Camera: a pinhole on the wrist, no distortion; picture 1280 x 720 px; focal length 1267.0 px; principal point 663.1 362.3 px. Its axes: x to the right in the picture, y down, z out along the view. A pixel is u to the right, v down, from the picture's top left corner.
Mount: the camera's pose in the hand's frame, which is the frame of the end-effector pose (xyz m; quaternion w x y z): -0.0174 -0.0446 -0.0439 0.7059 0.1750 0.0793 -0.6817
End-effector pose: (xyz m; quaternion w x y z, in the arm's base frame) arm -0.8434 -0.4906 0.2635 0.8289 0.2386 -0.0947 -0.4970
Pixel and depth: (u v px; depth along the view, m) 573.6 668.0 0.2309
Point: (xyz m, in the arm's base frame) -0.9983 -0.5959 0.3678
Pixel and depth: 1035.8 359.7 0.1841
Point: -1.0294 -0.5530 0.2813
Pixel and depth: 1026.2 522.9 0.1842
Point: -1.0184 -0.5740 0.2835
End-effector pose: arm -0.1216 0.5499 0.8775 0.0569 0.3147 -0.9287 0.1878
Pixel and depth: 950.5 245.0 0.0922
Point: -0.0335 0.4867 0.8693
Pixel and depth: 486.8 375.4 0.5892
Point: 0.0646 0.2670 0.4222
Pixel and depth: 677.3 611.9 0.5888
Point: 0.0232 0.1493 0.4882
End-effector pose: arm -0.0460 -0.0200 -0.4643 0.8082 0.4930 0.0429 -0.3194
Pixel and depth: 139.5 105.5 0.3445
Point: -0.2524 -0.2250 -0.2768
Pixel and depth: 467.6 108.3 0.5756
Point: -0.4293 -0.3881 -0.2550
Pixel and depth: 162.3 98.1 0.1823
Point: -0.1705 -0.1136 -0.3913
